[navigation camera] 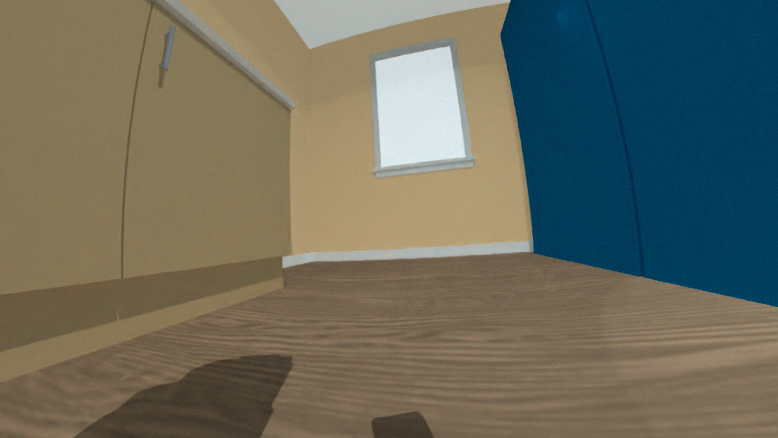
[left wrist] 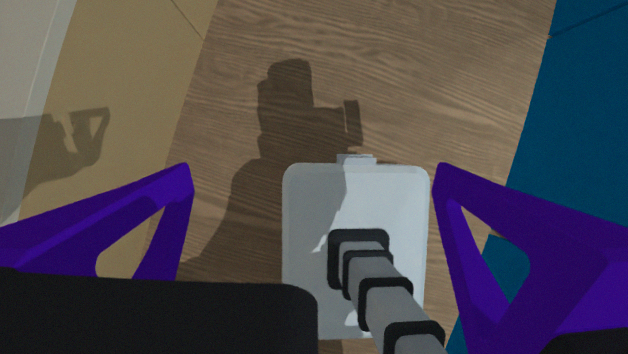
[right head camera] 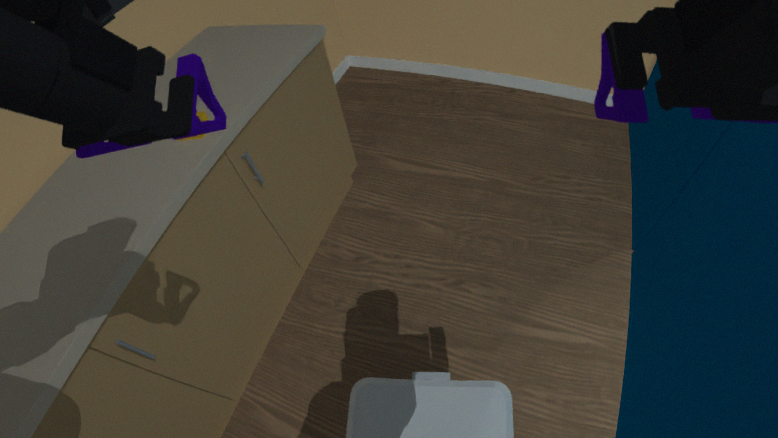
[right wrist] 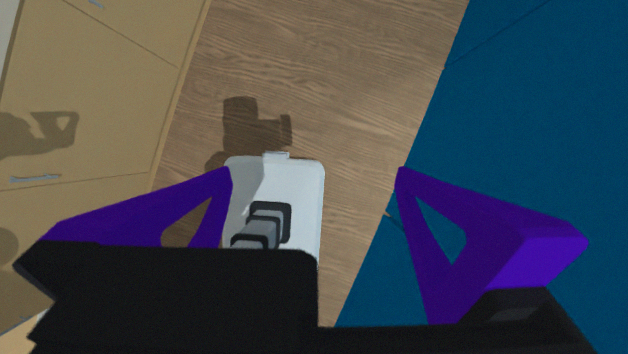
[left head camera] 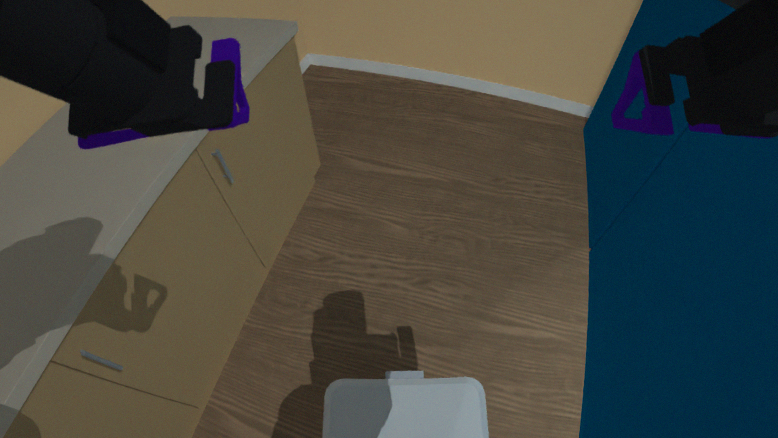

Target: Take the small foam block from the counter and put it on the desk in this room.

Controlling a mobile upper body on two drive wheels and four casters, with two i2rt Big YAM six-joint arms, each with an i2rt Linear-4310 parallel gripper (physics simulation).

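Places are measured from the left arm's base along level axes (x ahead, y left, z up), in millimetres.
Pixels of known places: left gripper, fingertip midpoint: (left wrist: 312,176) (right head camera: 185,129) (left head camera: 199,121); right gripper, fingertip midpoint: (right head camera: 646,110) (right wrist: 313,175) (left head camera: 653,122).
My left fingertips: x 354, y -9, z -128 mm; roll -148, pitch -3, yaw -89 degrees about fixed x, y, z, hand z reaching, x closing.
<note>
Behind a point stands the place of what it marks.
A pale counter (left head camera: 54,179) {x 633, y 694, z -500 mm} (right head camera: 125,190) {x 598, y 558, z -500 mm} (left wrist: 25,50) {x 521, y 418, z -500 mm} runs along the left side. A small yellow thing (right head camera: 201,116) {x 812, y 374, z -458 mm} on it shows in the right head camera, mostly hidden behind a finger of my left gripper; its shape cannot be told, and it may be the foam block. My left gripper (left head camera: 163,130) (right head camera: 152,142) (left wrist: 312,176) {x 354, y -9, z -128 mm} is open and empty, above the counter as the head views show it. My right gripper (left head camera: 683,130) (right head camera: 672,116) {x 356, y -441, z -129 mm} (right wrist: 313,175) {x 356, y -441, z -129 mm} is open and empty, in front of the blue surface at the right. The desk does not show in these views.
Beige cabinet doors (left head camera: 179,250) {x 561, y 398, z -736 mm} (right head camera: 212,255) {x 551, y 401, z -757 mm} (navigation camera: 212,163) {x 974, y 271, z -940 mm} with grey handles are below the counter. A tall blue unit (left head camera: 680,299) {x 406, y -1003, z -784 mm} (right wrist: 540,125) {x 482, y -1026, z -591 mm} (navigation camera: 707,163) {x 686, y -1089, z -1070 mm} stands at the right. Wood floor (left head camera: 451,217) {x 1125, y -480, z -1410 mm} (navigation camera: 435,326) {x 819, y -350, z -1410 mm} lies between them, up to a beige wall (navigation camera: 337,206) {x 2437, y 103, z -884 mm} with a window (navigation camera: 419,108) {x 2176, y -725, z -28 mm}.
</note>
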